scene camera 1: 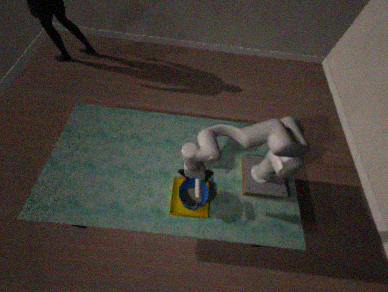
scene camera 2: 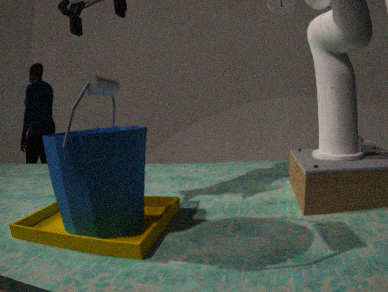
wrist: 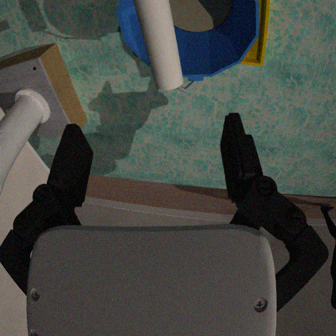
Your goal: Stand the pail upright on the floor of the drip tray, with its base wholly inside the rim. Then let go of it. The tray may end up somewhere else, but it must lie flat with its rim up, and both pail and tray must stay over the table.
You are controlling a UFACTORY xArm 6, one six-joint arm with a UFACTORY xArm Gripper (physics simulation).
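Seen in the pictures: gripper, fingertip midpoint: (scene camera 1: 196,178) (scene camera 2: 97,25); arm's base, link origin: (scene camera 1: 260,173) (scene camera 2: 338,156).
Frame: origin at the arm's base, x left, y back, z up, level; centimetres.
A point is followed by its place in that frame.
Note:
The blue pail (scene camera 1: 205,201) {x 22.2, y -37.9, z 7.5 cm} (scene camera 2: 102,180) {x 24.1, y -40.6, z 1.7 cm} (wrist: 210,55) stands nearly upright in the yellow drip tray (scene camera 1: 175,208) {x 24.0, y -55.4, z -7.6 cm} (scene camera 2: 75,243) {x 28.4, y -44.8, z -6.8 cm} (wrist: 262,50), leaning slightly left in the scene camera 2 view. Its base is near the tray's front and right walls; the frames do not show clearly whether it rests flat. The tray lies flat, rim up. The pail's pale handle grip (scene camera 1: 197,189) {x 18.2, y -43.5, z 16.8 cm} (scene camera 2: 103,86) {x 19.6, y -41.5, z 15.0 cm} (wrist: 161,50) stands raised on its wire above the pail's opening. My gripper (scene camera 1: 195,174) {x 15.7, y -44.6, z 26.8 cm} (scene camera 2: 98,21) {x 15.7, y -44.6, z 26.8 cm} (wrist: 151,132) is open and empty, above and behind the handle, apart from it.
The arm's base block (scene camera 1: 265,189) {x 10.7, y 2.1, z -0.1 cm} (scene camera 2: 345,187) {x 13.6, y -3.0, z -3.4 cm} (wrist: 62,85) stands to the right of the tray in both scene views. The green-patterned table top (scene camera 1: 110,170) {x 0.7, y -101.8, z -7.9 cm} (scene camera 2: 240,200) {x 0.2, y -22.1, z -8.0 cm} (wrist: 290,120) surrounds the tray. A person (scene camera 1: 60,25) (scene camera 2: 39,107) stands on the floor beyond the table.

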